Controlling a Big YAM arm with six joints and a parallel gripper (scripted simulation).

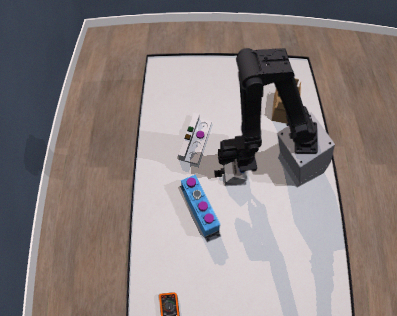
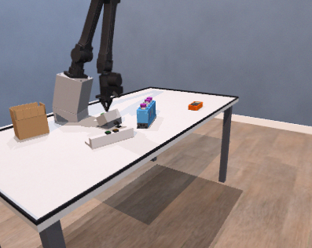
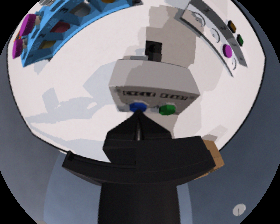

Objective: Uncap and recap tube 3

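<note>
Now: hand 10 mm short of the blue key and 10 mm above it. From my hand the other things lie so: green key 20 mm ahead, 40 mm to the right, 10 mm below; cardboard box 160 mm behind, 370 mm to the right, 10 mm below; grey key housing 30 mm ahead, 20 mm to the right, 20 mm below.
</note>
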